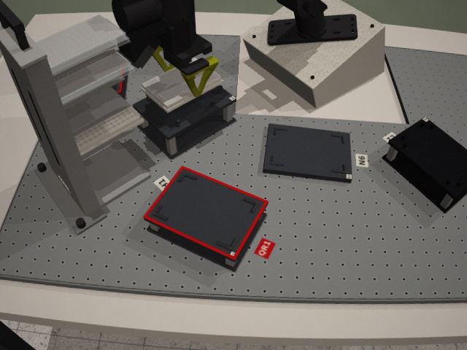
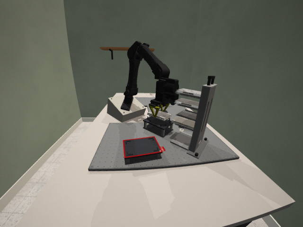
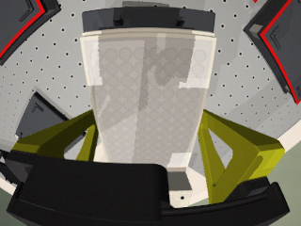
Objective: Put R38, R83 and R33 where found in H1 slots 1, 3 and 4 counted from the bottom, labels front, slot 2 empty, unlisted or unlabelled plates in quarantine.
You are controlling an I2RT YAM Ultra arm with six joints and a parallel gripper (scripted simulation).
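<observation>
Now: hand 50 mm above the black regrip nest RG. Round my hand: RG label (110 mm below, 80 mm behind, 70 mm to the left); then red-framed nest QR2 (220 mm to the right, 100 mm behind, 70 mm below); then translucent plate (160 mm above, 130 mm ahead, 120 mm to the right).
</observation>
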